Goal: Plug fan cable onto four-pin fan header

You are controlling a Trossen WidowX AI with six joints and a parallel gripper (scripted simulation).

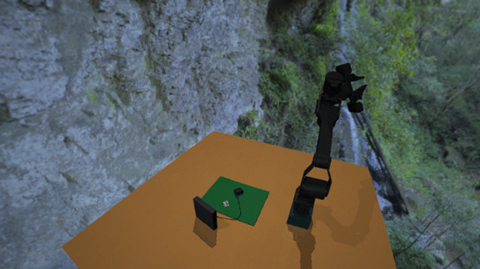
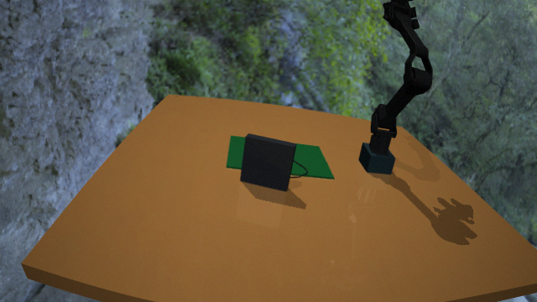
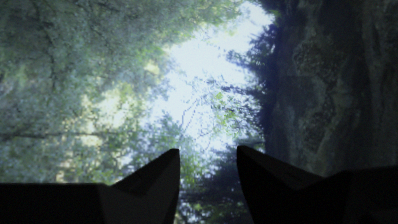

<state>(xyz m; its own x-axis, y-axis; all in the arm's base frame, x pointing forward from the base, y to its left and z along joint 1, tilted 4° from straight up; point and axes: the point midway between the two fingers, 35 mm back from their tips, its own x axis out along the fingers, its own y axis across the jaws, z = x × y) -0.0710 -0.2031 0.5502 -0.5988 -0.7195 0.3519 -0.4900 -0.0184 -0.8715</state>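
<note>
The black plug lies 630 mm below my gripper tip, 430 mm ahead of it and 210 mm to the left of it. Also, from my gripper tip: white four-pin fan header: 640 mm below, 430 mm ahead, 320 mm to the left; then black fan: 580 mm below, 440 mm to the left, 430 mm ahead; then green board: 650 mm below, 420 mm ahead, 250 mm to the left.
</note>
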